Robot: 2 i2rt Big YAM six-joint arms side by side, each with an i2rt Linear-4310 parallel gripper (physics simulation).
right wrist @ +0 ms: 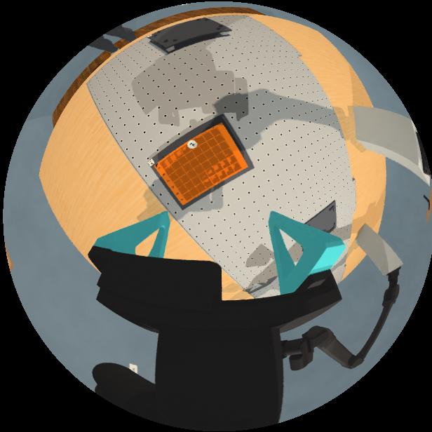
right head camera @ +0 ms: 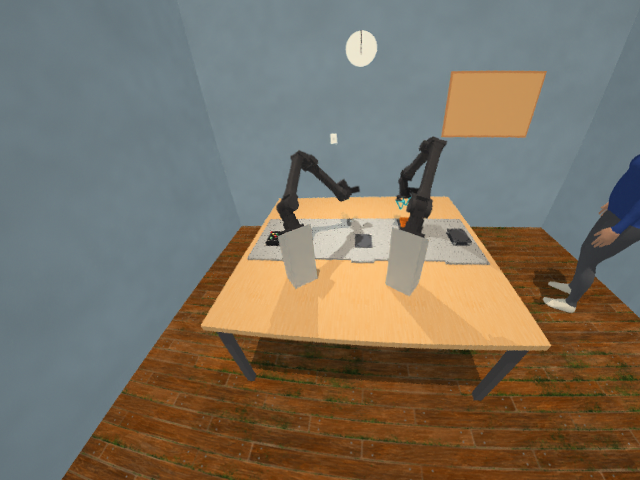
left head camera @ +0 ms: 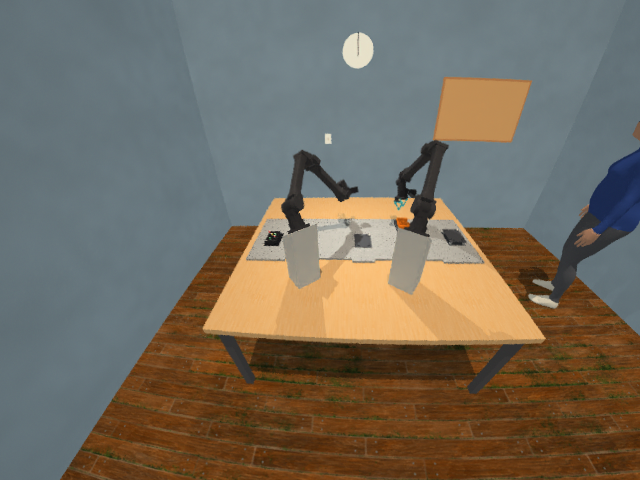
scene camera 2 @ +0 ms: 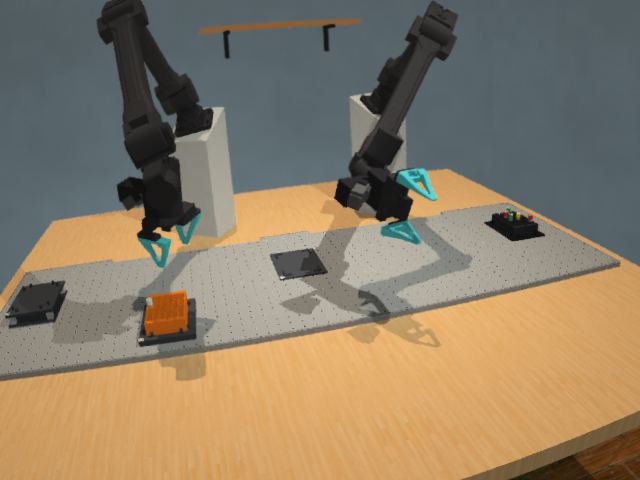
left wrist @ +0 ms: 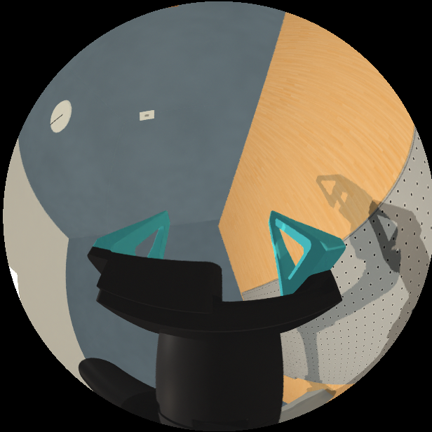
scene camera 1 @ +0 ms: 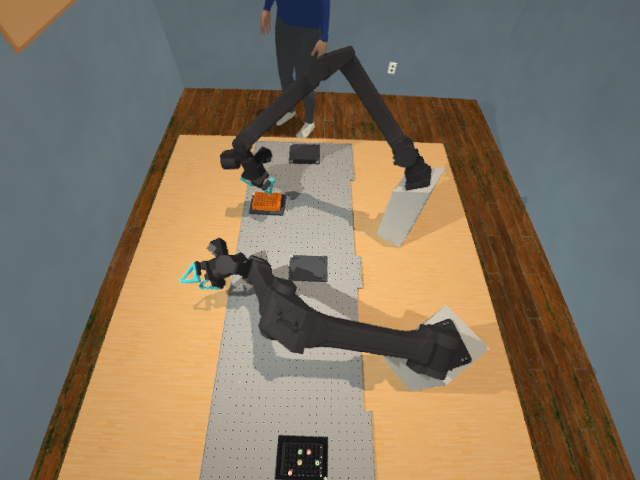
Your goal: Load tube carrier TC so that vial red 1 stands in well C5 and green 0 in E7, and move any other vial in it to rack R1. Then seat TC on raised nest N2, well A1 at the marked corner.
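Pixels of known places: left gripper, fingertip midpoint: (scene camera 2: 427,222) (scene camera 1: 190,284); right gripper, fingertip midpoint: (right head camera: 403,207) (left head camera: 400,208) (scene camera 2: 173,255) (scene camera 1: 261,189); left arm's base, link origin: (scene camera 2: 378,107) (scene camera 1: 446,344); right arm's base, link origin: (right head camera: 411,233) (scene camera 2: 195,124) (scene camera 1: 418,179).
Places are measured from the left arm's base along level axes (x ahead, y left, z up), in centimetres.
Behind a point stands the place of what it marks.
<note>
The orange carrier (scene camera 2: 166,317) {x 40.0, y -86.0, z -29.8 cm} (scene camera 1: 266,202) {x 36.5, y -83.4, z -29.5 cm} (right wrist: 226,172) sits on a low dark nest (scene camera 2: 192,310) {x 35.7, y -79.2, z -32.4 cm}. A white-capped vial (right wrist: 192,144) (scene camera 2: 148,301) {x 34.9, y -88.3, z -27.7 cm} marked 2 stands in it. My right gripper (scene camera 2: 174,254) {x 37.5, y -81.5, z -17.8 cm} (right wrist: 218,216) is open and empty above the carrier. My left gripper (scene camera 2: 428,220) {x 68.2, y -41.6, z -11.5 cm} (left wrist: 218,216) (scene camera 1: 191,284) {x 68.2, y -41.6, z -11.5 cm} is open, empty, high over the board's edge. The black rack (scene camera 2: 512,231) (scene camera 1: 302,439) holds several vials, among them red (scene camera 2: 529,217) {x 49.5, y 18.3, z -28.9 cm}, green (scene camera 2: 510,217) {x 45.5, y 14.2, z -29.1 cm} and yellow (scene camera 2: 517,215) {x 46.2, y 16.7, z -28.9 cm} ones; their numbers are unreadable. A raised dark nest (scene camera 2: 35,303) {x 13.9, y -113.3, z -30.3 cm} (right wrist: 192,33) (scene camera 1: 304,152) {x 10.4, y -112.5, z -30.3 cm} stands at the board's end.
A flat dark nest (scene camera 2: 298,263) {x 26.5, y -47.3, z -33.2 cm} (scene camera 1: 308,268) {x 25.8, y -46.9, z -33.2 cm} lies mid-board, between raised nest and rack. The perforated grey board (scene camera 2: 237,289) {x 29.8, y -66.0, z -33.6 cm} (scene camera 1: 289,403) {x 45.4, y 0.5, z -33.6 cm} lies on the wooden table (scene camera 2: 310,403) {x 74.2, y -71.7, z -35.0 cm}. Both arms rise from pale pedestals (left head camera: 302,258) {x -6.9, y 0.4, z -13.8 cm} (left head camera: 409,260) {x -24.4, y -52.4, z -12.5 cm}. A person (scene camera 1: 302,31) stands beyond the table.
</note>
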